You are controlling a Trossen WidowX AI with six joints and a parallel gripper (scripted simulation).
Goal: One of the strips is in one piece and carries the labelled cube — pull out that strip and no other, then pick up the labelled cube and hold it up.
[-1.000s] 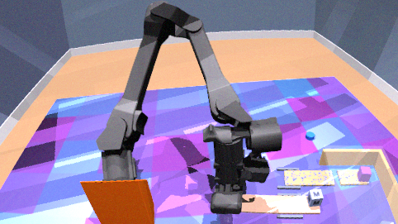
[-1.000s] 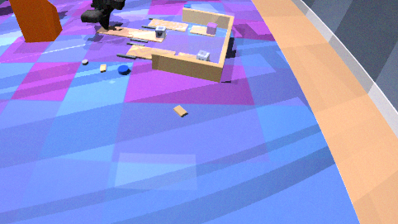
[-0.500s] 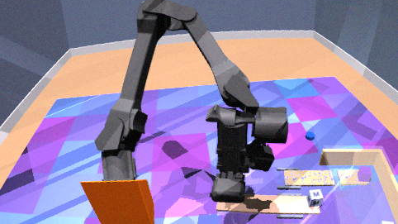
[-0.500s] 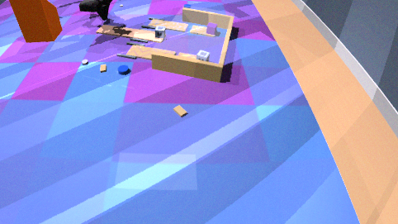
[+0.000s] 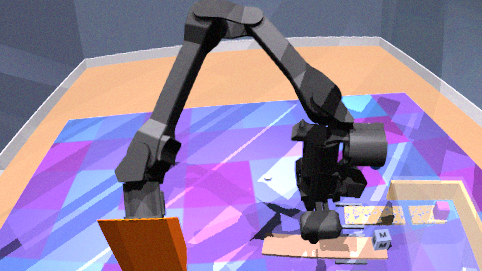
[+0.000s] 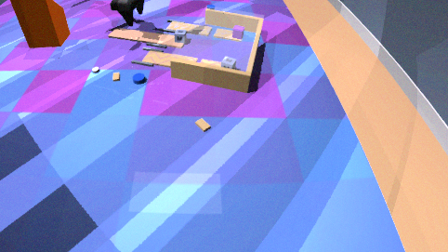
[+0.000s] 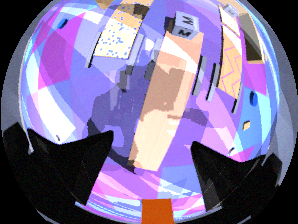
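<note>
The tan strip is 3 cm ahead of my gripper tip, 2 cm to the right of it and 5 cm below it.
</note>
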